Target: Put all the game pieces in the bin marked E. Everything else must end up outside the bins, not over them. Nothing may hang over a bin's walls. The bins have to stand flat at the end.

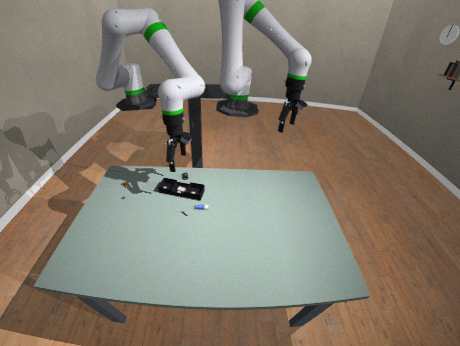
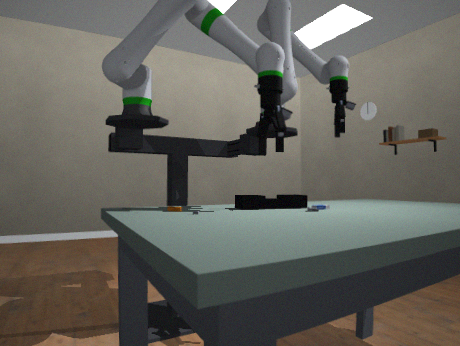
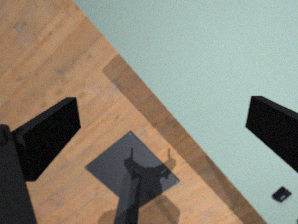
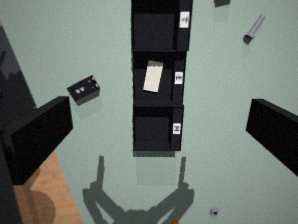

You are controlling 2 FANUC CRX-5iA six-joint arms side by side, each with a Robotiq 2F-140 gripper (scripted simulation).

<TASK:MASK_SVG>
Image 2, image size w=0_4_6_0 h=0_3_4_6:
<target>right gripper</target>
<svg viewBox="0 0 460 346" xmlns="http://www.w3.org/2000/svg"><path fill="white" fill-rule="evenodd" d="M276 91L267 91L260 94L260 107L265 112L260 113L257 132L260 156L266 156L266 134L271 122L276 133L276 152L284 152L286 124L282 113L282 106L280 106L280 93Z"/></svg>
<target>joined black bins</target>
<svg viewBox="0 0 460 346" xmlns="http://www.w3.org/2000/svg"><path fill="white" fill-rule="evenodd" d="M307 195L277 195L277 198L268 198L266 200L265 196L235 195L235 208L242 210L307 208Z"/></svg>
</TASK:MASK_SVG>
